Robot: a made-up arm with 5 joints. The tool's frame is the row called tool. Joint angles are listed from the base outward. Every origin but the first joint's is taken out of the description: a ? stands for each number. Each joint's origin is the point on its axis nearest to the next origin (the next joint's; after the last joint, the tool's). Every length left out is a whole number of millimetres.
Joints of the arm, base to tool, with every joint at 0 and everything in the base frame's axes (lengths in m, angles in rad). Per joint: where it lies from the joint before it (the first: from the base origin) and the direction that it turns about. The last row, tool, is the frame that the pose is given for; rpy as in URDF.
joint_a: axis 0 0 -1 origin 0.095 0 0.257
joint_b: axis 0 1 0 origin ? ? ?
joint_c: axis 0 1 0 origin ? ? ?
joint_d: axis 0 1 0 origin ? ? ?
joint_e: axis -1 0 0 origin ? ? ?
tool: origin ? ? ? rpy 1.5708 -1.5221 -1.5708
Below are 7 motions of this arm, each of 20 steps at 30 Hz.
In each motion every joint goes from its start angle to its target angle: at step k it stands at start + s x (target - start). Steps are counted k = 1, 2, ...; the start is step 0. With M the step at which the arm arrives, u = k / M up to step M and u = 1 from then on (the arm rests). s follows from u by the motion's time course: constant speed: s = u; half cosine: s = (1 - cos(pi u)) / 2; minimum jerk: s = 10 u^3 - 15 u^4 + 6 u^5.
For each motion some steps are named. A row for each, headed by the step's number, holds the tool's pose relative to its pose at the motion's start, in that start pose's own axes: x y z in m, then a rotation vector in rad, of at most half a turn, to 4 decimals.
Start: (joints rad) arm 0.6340 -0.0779 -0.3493 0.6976 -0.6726
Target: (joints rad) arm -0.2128 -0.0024 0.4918 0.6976 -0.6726
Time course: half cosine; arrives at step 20
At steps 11, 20:
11: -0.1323 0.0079 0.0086 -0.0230 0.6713 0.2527
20: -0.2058 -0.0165 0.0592 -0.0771 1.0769 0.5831

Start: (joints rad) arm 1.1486 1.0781 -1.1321 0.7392 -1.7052
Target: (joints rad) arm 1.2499 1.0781 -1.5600 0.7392 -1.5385
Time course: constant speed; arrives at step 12
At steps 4, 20:
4: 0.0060 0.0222 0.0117 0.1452 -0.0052 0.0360
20: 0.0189 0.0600 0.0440 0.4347 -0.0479 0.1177

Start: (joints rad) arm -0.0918 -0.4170 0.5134 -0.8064 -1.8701
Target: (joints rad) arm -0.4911 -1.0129 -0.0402 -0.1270 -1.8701
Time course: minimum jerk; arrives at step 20
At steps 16, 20:
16: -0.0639 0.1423 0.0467 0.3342 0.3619 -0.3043
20: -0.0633 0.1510 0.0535 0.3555 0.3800 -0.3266

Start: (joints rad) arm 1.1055 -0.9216 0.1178 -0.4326 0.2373
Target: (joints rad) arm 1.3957 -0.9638 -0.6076 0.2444 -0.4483
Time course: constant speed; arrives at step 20
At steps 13, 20:
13: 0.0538 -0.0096 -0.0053 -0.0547 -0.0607 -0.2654
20: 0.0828 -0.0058 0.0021 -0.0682 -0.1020 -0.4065

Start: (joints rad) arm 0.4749 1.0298 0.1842 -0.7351 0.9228
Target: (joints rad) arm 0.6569 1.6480 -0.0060 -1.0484 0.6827
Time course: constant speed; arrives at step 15
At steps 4, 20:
4: -0.0242 0.0118 -0.0037 -0.0056 0.0523 -0.0870
20: -0.0872 0.0515 0.0061 -0.0360 0.1914 -0.3324

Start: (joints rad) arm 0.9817 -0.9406 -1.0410 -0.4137 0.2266
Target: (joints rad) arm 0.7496 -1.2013 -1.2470 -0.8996 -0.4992
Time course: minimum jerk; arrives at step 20
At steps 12, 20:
12: 0.0898 -0.0500 0.0088 -0.1028 -0.6659 -0.5427
20: 0.1245 -0.0751 0.0285 -0.0553 -0.9990 -0.7302

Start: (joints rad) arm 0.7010 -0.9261 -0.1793 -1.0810 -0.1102
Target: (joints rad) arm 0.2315 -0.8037 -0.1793 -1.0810 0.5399
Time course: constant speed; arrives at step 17
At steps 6, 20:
6: -0.0081 -0.0079 0.0031 -0.0945 0.0389 0.0919
20: -0.0246 -0.0137 0.0103 -0.2231 0.1587 0.2466

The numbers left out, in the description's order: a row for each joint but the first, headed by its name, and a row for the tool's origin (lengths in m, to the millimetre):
joint_b: 0.022 0.01 0
joint_c: 0.026 0 0.106
joint_d: 0.103 0 0.004
joint_e: 0.077 0 0
tool: 0 0 0

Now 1 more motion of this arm.
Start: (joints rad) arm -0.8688 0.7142 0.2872 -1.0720 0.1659
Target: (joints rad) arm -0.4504 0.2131 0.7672 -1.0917 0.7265
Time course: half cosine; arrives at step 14
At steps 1, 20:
1: 0.0005 -0.0014 0.0003 -0.0053 0.0001 0.0074
20: 0.0329 -0.0894 0.0506 -0.4057 0.1261 0.5903

